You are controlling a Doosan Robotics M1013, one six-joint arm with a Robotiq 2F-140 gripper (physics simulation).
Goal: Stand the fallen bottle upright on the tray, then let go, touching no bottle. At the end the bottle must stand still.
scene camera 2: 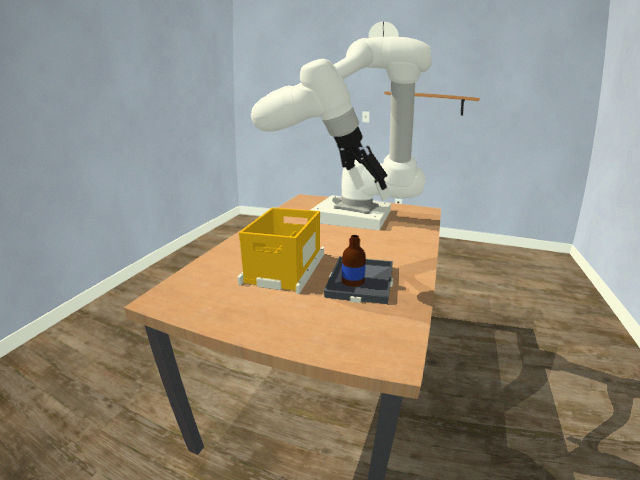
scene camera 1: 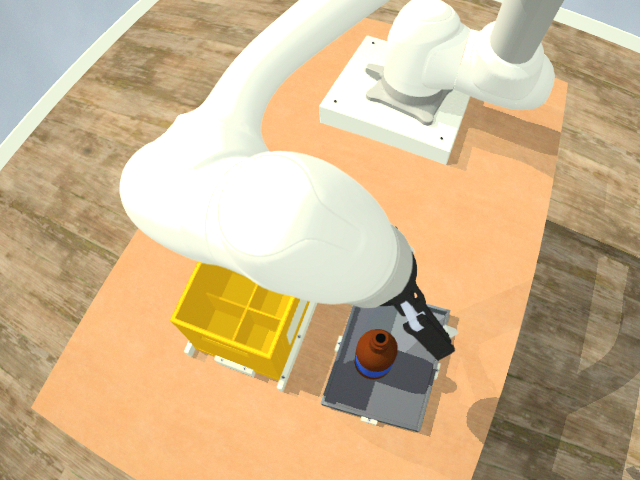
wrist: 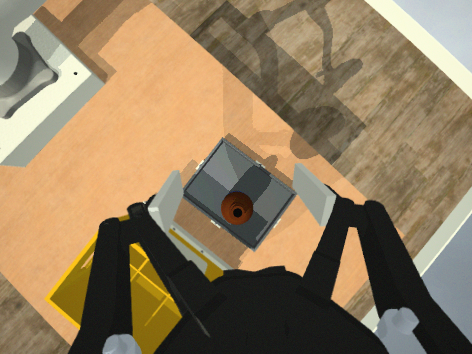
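Where they show: gripper, fingertip midpoint: [scene camera 2: 372,192] [scene camera 1: 426,295] [wrist: 238,178]; arm's base at its link origin: [scene camera 2: 356,207] [scene camera 1: 410,92] [wrist: 16,75].
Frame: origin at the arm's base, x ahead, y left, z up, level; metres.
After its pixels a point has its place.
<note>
A brown bottle [scene camera 1: 375,353] @[x 0.663, y 0.236, z 0.071 m] [scene camera 2: 354,260] @[x 0.679, y 0.247, z 0.043 m] [wrist: 237,207] @[x 0.638, y 0.239, z 0.108 m] with a blue band stands upright on the grey tray [scene camera 1: 398,405] @[x 0.700, y 0.318, z -0.047 m] [scene camera 2: 356,297] @[x 0.753, y 0.285, z -0.037 m] [wrist: 200,206] @[x 0.587, y 0.155, z -0.038 m], nearer the tray side that faces the yellow crate. Its neck points up. My gripper [scene camera 2: 370,188] @[x 0.599, y 0.269, z 0.239 m] [wrist: 238,178] @[x 0.599, y 0.269, z 0.239 m] is open, tilted and empty, well above the tray and apart from the bottle. In scene camera 1 one finger shows over the back right part of the tray, and the other finger is mostly hidden.
A yellow crate [scene camera 1: 227,343] @[x 0.784, y 0.024, z 0.119 m] [scene camera 2: 268,260] @[x 0.787, y 0.009, z 0.040 m] [wrist: 65,312] @[x 0.582, y -0.122, z 0.122 m] with compartments stands beside the tray, between pale brackets on the wooden table [scene camera 1: 206,423] @[x 0.920, y 0.022, z -0.052 m] [scene camera 2: 289,325] @[x 0.942, y 0.171, z -0.052 m] [wrist: 165,100] @[x 0.289, y 0.266, z -0.052 m]. The robot's white base plate [scene camera 1: 382,129] @[x 0.154, y -0.006, z -0.003 m] [scene camera 2: 356,218] @[x 0.147, y 0.054, z -0.007 m] [wrist: 55,105] @[x 0.145, y 0.038, z 0.003 m] stands behind them.
</note>
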